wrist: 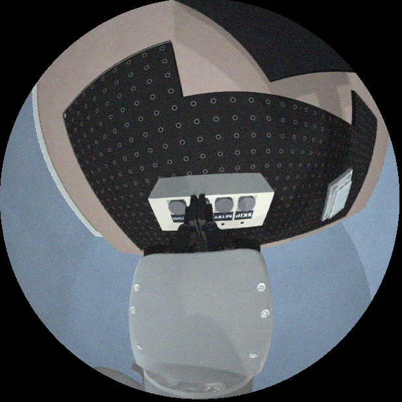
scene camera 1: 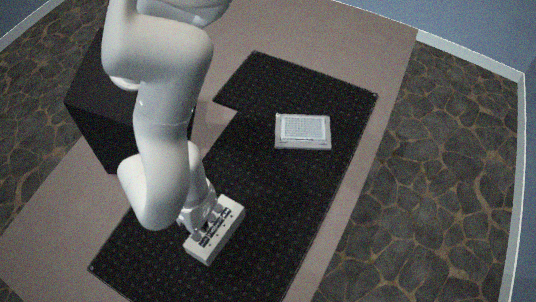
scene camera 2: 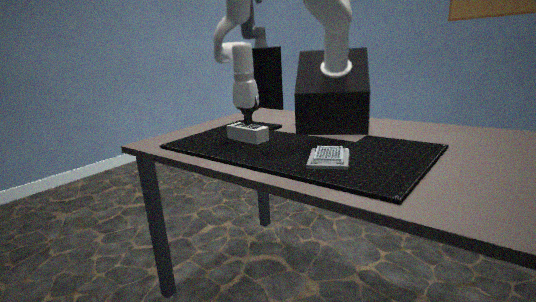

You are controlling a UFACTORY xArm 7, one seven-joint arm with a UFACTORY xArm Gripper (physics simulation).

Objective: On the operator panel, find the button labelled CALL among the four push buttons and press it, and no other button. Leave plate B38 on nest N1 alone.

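Places are measured from the arm's base along level axes (x down, y right, z back), in centimetres.
Pixels of known places: gripper, fingertip midpoint: (scene camera 1: pixel 201 225) (scene camera 2: pixel 248 124); arm's base, link origin: (scene camera 2: pixel 336 68).
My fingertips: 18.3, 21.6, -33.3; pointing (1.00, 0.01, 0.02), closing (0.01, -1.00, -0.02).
Note:
For each thing: its middle in the pictures, then the offset to it from my fingertips, as dx, dy, dz. Level surfaces: height alone.
- cream operator panel, body centre: (scene camera 1: pixel 215 230) (scene camera 2: pixel 247 132) +2.7, -1.3, -2.5
- Plate B38, body centre: (scene camera 1: pixel 303 128) (scene camera 2: pixel 328 154) +3.6, -40.2, -9.3
- nest N1, body centre: (scene camera 1: pixel 303 131) (scene camera 2: pixel 328 157) +4.6, -40.2, -9.3
- black perforated mat, surface height: dx +5.5
- brown table, surface height: dx +6.7
The cream operator panel (scene camera 1: pixel 200 255) (scene camera 2: pixel 247 134) (wrist: pixel 215 184) stands on the black mat. In the wrist view the RESUME button (wrist: pixel 177 206) shows left of my fingers; the RETRY button (wrist: pixel 223 204) and SKIP button (wrist: pixel 246 203) show right of them. My gripper (scene camera 2: pixel 248 121) (wrist: pixel 199 202) is shut and empty, its fingertips pointing down at the button place between RESUME and RETRY. The CALL button and its label are almost wholly hidden behind the fingers; contact or pressing depth cannot be told. Plate B38 (scene camera 1: pixel 302 127) (scene camera 2: pixel 329 152) (wrist: pixel 341 197) lies on nest N1 (scene camera 1: pixel 302 145) (scene camera 2: pixel 327 164).
The black perforated mat (scene camera 1: pixel 280 200) (scene camera 2: pixel 390 170) (wrist: pixel 225 142) lies on the brown table (scene camera 1: pixel 60 220) (scene camera 2: pixel 480 175). A black block (scene camera 1: pixel 95 130) (scene camera 2: pixel 332 112) stands beside the mat, under the arm's base. The neighbouring buttons sit close on both sides of my fingers.

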